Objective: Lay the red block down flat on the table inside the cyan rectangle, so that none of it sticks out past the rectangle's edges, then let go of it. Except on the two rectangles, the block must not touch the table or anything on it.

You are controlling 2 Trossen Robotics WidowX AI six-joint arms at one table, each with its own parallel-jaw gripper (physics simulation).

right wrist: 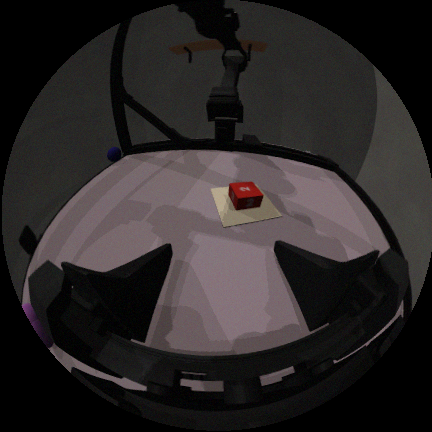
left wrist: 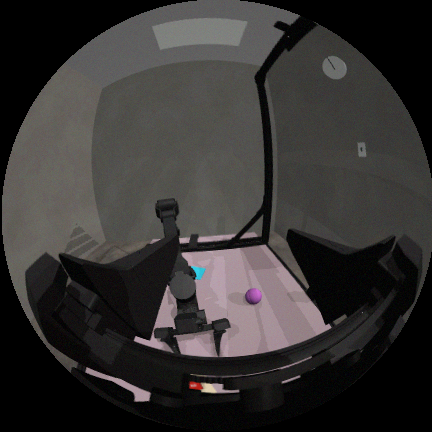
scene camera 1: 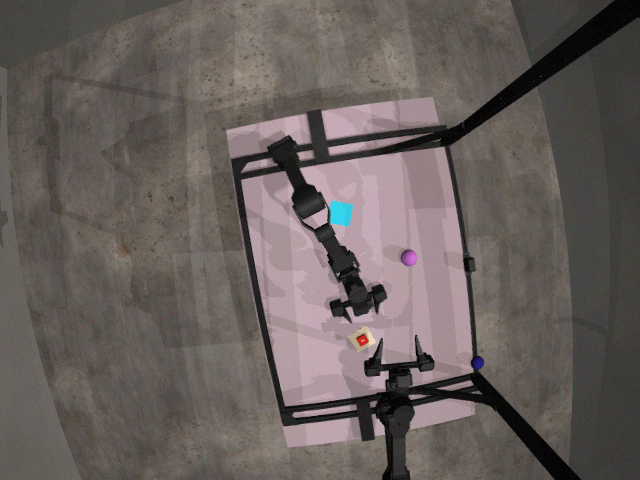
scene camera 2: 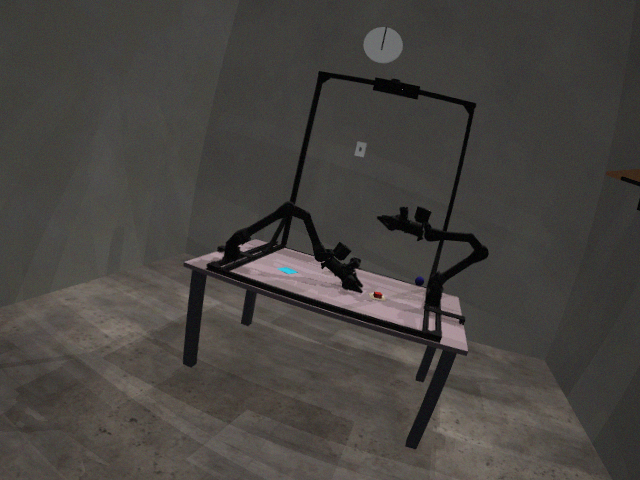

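Pixels of known places: left gripper, fingertip midpoint: (left wrist: pixel 234 236) (scene camera 1: pixel 399 336) (scene camera 2: pixel 379 216); right gripper, fingertip midpoint: (right wrist: pixel 223 247) (scene camera 1: pixel 364 318) (scene camera 2: pixel 362 289); left arm's base at its link origin: (right wrist: pixel 224 141) (scene camera 1: pixel 385 401) (scene camera 2: pixel 432 305); right arm's base at its link origin: (scene camera 1: pixel 285 152) (scene camera 2: pixel 230 258).
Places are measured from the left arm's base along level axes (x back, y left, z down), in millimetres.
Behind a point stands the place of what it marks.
Note:
The red block (scene camera 1: pixel 362 339) @(x -253, y 81, z 0 mm) (scene camera 2: pixel 377 295) @(x -247, y 98, z 6 mm) (left wrist: pixel 195 385) @(x -249, y 74, z 0 mm) (right wrist: pixel 245 195) @(x -263, y 82, z 0 mm) lies on the pale yellow rectangle (scene camera 1: pixel 355 340) (left wrist: pixel 209 388) @(x -242, y 45, z 18 mm) (right wrist: pixel 227 218) @(x -286, y 67, z 18 mm), inside its edges. The cyan rectangle (scene camera 1: pixel 341 213) @(x -685, y 133, z 18 mm) (scene camera 2: pixel 287 270) @(x -685, y 138, z 18 mm) (left wrist: pixel 199 272) @(x -682, y 116, z 18 mm) lies bare on the table, beside the right arm's elbow in scene camera 1. My right gripper (scene camera 1: pixel 364 319) @(x -327, y 72, z 10 mm) (scene camera 2: pixel 360 290) @(x -327, y 72, z 10 mm) (left wrist: pixel 199 359) @(x -327, y 72, z 10 mm) (right wrist: pixel 223 247) @(x -327, y 72, z 10 mm) is open and empty, low over the table and a short way from the red block. My left gripper (scene camera 1: pixel 399 338) @(x -350, y 2, z -326 mm) (scene camera 2: pixel 379 218) @(x -350, y 2, z -326 mm) (left wrist: pixel 234 236) @(x -350, y 2, z -326 mm) is open and empty, high above the table. The cyan rectangle does not show in the right wrist view.
A magenta ball (scene camera 1: pixel 408 257) @(x -531, y -78, z -35 mm) (left wrist: pixel 253 296) @(x -509, y -80, z -29 mm) (right wrist: pixel 37 325) is near the right side of the table in scene camera 1. A dark blue ball (scene camera 1: pixel 477 362) @(x -130, y -339, z -28 mm) (scene camera 2: pixel 419 281) @(x -118, y -323, z -11 mm) (right wrist: pixel 114 154) @(x -131, y -325, z -7 mm) is by the frame's corner. Black rails (scene camera 1: pixel 260 304) @(x -393, y 422, z -1 mm) edge the pink table (scene camera 1: pixel 429 310) @(x -334, y -161, z 19 mm), with posts rising from it.

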